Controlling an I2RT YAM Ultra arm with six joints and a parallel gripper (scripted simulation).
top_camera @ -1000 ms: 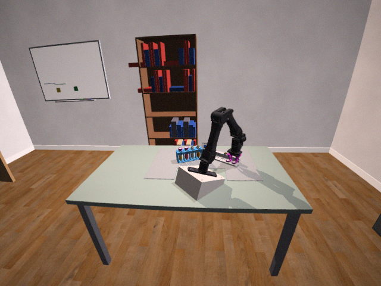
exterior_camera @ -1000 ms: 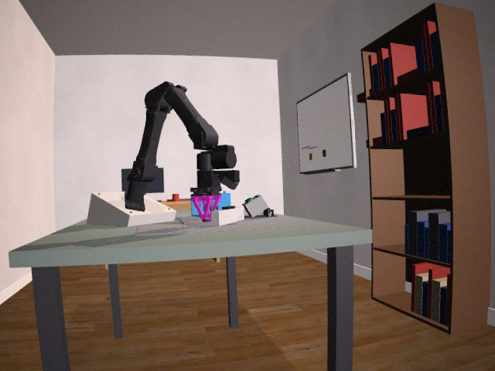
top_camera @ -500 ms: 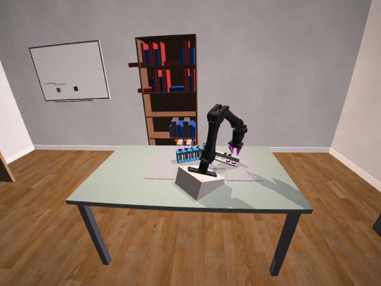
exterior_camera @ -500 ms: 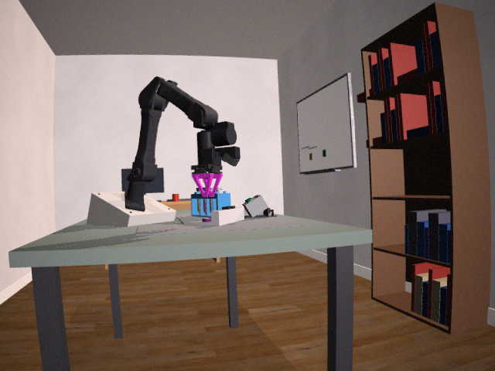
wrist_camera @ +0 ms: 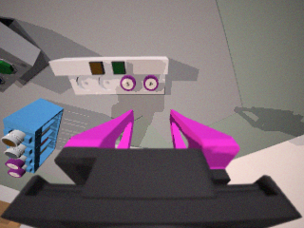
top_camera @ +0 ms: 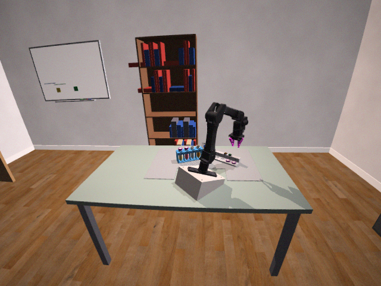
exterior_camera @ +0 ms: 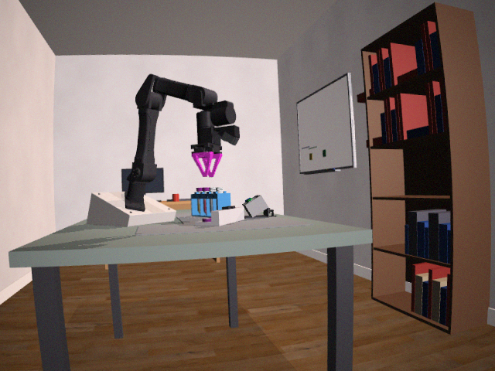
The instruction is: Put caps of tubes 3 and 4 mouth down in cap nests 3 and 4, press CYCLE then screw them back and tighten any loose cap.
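Right now the green ready key is 21 cm ahead of my hand, 17 cm to the left of it and 9 cm below it. The rest, counted from my hand: purple cap 1 cm to the left, 15 cm below; then grey key desk 23 cm ahead, 19 cm to the left, 11 cm below; then blue cycle key 22 cm ahead, 21 cm to the left, 9 cm below.
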